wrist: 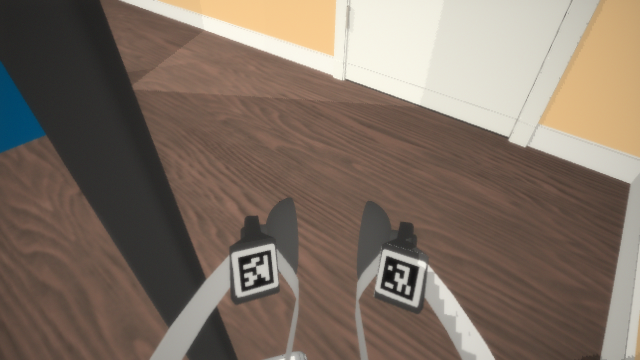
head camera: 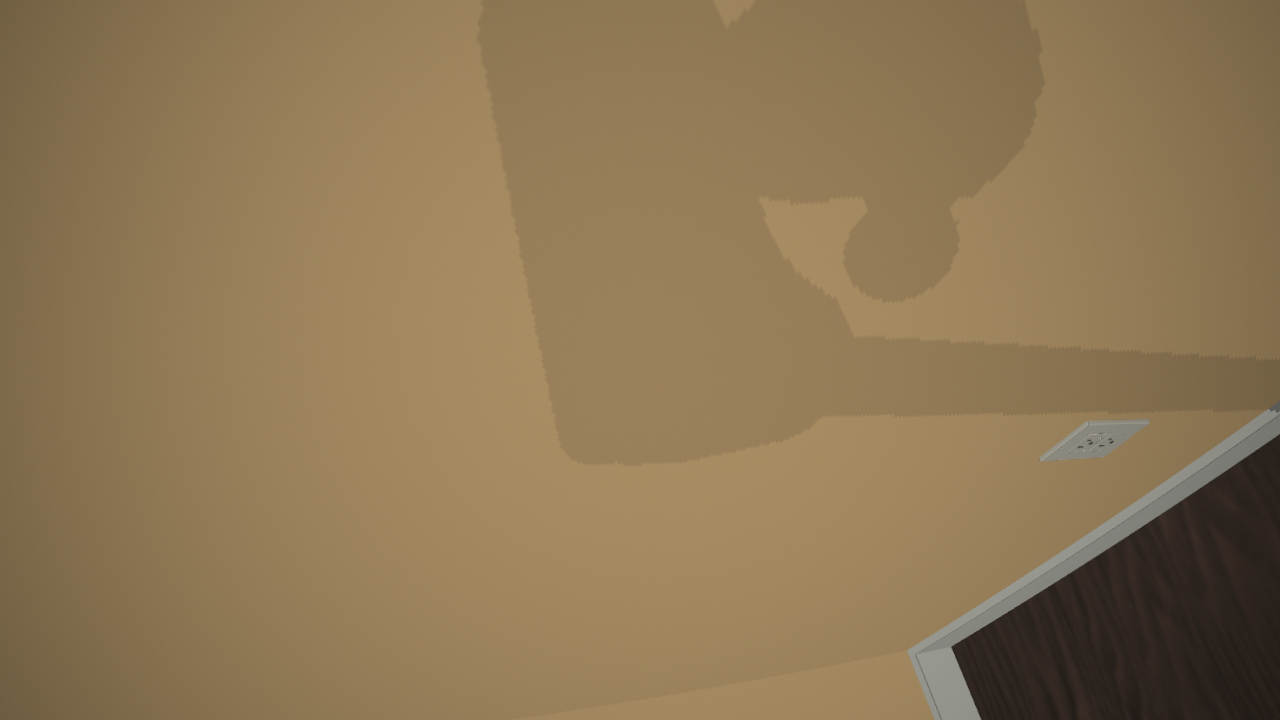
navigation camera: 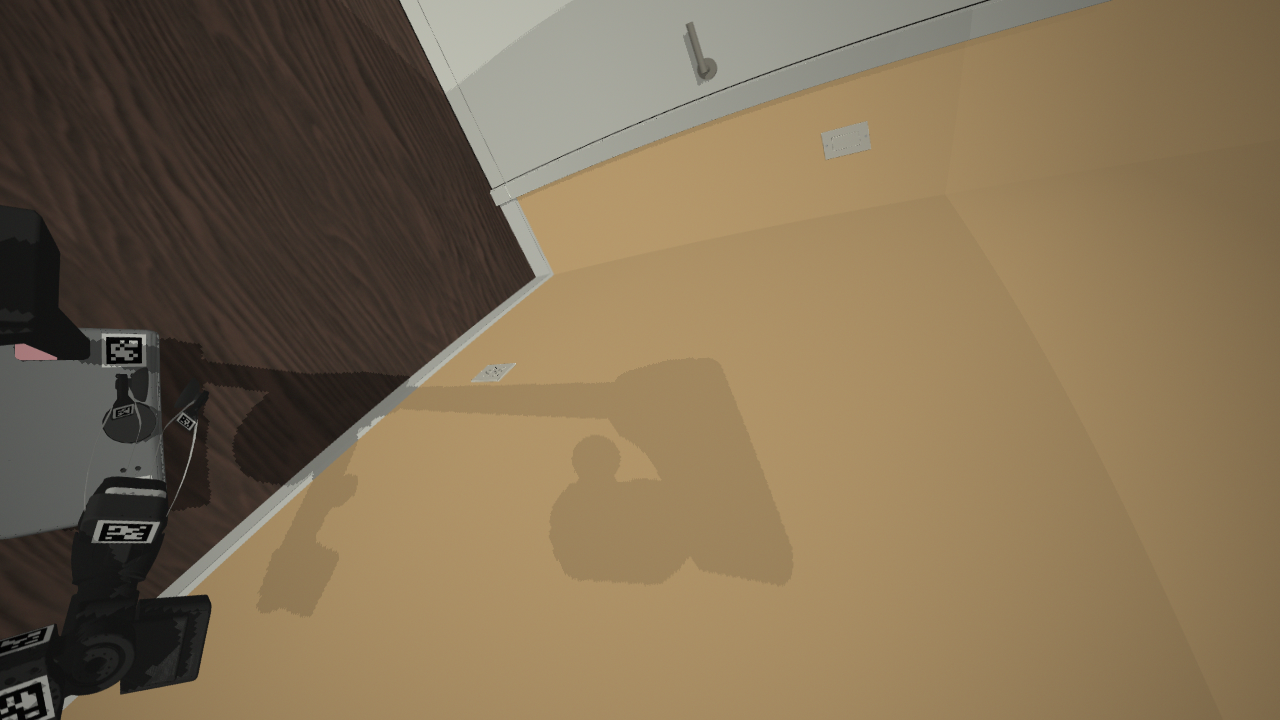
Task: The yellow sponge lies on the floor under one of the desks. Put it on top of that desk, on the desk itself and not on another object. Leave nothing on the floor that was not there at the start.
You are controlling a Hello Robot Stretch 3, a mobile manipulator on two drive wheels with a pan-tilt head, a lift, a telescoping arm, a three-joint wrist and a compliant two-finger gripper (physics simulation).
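The yellow sponge and the desks do not show in these views. My gripper is open, with a gap between its two dark fingertips and dark wood floor seen through that gap in the wrist view. In the navigation camera view it is at the left, over the grey robot base. No object is between the fingers.
A tan wall with a socket plate stands close by. A white door is beyond the dark wood floor. In the wrist view a dark mast crosses the left, before a blue surface.
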